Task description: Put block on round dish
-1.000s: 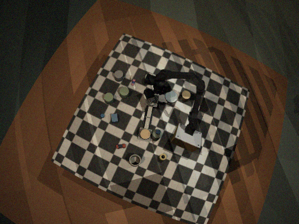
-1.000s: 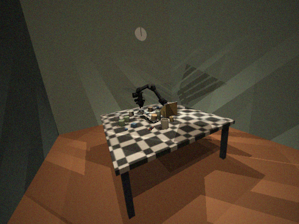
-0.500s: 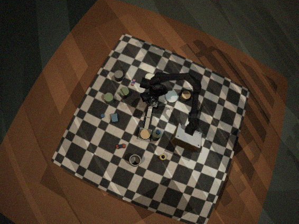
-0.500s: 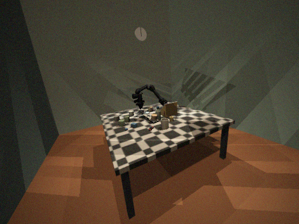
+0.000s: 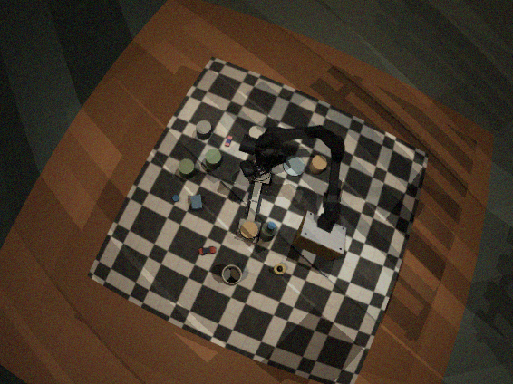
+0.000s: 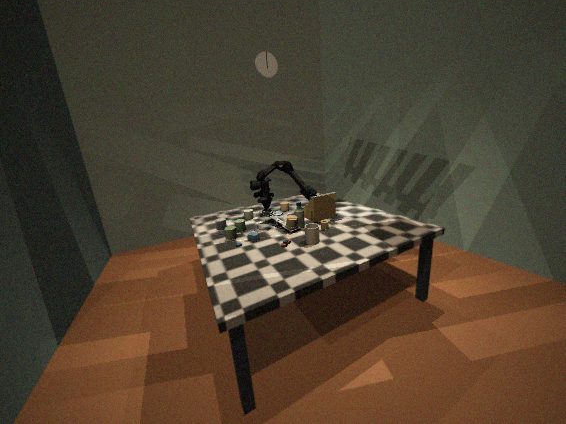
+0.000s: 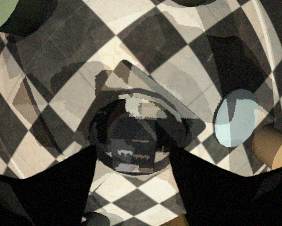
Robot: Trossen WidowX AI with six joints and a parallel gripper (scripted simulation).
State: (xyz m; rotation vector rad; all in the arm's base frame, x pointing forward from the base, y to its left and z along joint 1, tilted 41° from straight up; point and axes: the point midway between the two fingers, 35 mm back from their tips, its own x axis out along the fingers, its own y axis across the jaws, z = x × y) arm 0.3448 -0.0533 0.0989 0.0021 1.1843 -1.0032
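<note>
The pale blue round dish is 12 cm behind my gripper tip, 13 cm to the right of it and 9 cm below it. Also, from my gripper tip: small balance (3 cm behind, 12 cm to the left, 7 cm below); blue cube (19 cm ahead, 24 cm to the left, 8 cm below); cup (7 cm behind, 27 cm to the left, 4 cm below).
</note>
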